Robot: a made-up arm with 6 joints. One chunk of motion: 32 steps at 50 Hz.
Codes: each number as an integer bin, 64 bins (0 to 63) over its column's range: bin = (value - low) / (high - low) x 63, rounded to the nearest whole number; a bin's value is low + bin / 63 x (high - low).
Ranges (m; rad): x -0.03..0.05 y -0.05..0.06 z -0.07..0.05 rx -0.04..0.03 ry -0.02..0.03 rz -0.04..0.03
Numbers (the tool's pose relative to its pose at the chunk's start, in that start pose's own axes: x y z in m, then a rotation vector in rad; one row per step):
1: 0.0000 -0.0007 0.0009 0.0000 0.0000 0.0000
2: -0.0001 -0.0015 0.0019 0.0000 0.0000 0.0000
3: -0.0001 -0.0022 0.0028 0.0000 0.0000 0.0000
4: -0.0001 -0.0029 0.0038 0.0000 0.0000 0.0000
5: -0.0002 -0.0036 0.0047 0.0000 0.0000 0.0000
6: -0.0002 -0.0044 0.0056 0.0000 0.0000 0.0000
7: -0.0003 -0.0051 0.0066 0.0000 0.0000 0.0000
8: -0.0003 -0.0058 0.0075 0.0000 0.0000 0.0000
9: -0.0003 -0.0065 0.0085 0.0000 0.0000 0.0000
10: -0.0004 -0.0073 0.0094 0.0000 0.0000 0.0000
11: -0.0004 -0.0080 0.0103 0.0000 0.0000 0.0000
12: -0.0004 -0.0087 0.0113 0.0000 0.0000 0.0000
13: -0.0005 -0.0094 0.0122 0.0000 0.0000 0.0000
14: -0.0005 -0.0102 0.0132 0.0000 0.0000 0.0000
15: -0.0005 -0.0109 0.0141 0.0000 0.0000 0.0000
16: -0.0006 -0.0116 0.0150 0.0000 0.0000 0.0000
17: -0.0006 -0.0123 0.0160 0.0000 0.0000 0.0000
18: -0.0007 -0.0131 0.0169 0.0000 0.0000 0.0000
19: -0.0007 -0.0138 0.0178 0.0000 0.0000 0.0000
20: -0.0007 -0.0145 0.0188 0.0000 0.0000 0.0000
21: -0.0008 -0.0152 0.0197 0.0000 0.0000 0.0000
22: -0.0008 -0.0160 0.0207 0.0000 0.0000 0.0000
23: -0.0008 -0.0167 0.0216 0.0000 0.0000 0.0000
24: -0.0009 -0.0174 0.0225 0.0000 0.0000 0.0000
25: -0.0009 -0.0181 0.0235 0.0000 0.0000 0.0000
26: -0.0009 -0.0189 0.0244 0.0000 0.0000 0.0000
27: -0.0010 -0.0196 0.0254 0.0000 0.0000 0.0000
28: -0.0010 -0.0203 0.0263 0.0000 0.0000 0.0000
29: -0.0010 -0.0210 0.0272 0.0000 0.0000 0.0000
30: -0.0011 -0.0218 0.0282 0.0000 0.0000 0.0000
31: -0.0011 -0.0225 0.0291 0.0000 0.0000 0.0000
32: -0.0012 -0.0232 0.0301 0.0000 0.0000 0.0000
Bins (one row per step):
1: 24 28 37 36 25 36
2: 24 28 38 36 25 36
3: 24 27 38 36 25 36
4: 24 27 39 36 25 36
5: 23 27 39 36 25 36
6: 23 26 40 36 25 36
7: 23 26 40 36 25 36
8: 23 25 41 36 25 36
9: 23 25 41 36 25 36
10: 23 24 42 36 25 36
11: 23 24 42 36 25 36
12: 23 24 43 36 25 36
13: 23 23 43 36 25 36
14: 23 23 44 36 25 36
15: 23 22 44 36 25 36
16: 23 22 45 36 25 36
17: 23 22 45 36 25 36
18: 23 21 46 36 25 36
19: 23 21 46 36 25 36
20: 23 20 47 36 25 36
21: 23 20 47 36 25 36
22: 23 19 48 36 25 36
23: 23 19 48 36 25 36
24: 23 19 49 36 25 36
25: 23 18 49 36 25 36
26: 23 18 50 36 25 36
27: 23 17 50 36 25 36
28: 23 17 51 36 25 36
29: 23 17 51 36 25 36
30: 23 16 52 36 25 36
31: 23 16 52 36 25 36
32: 23 15 53 36 25 36

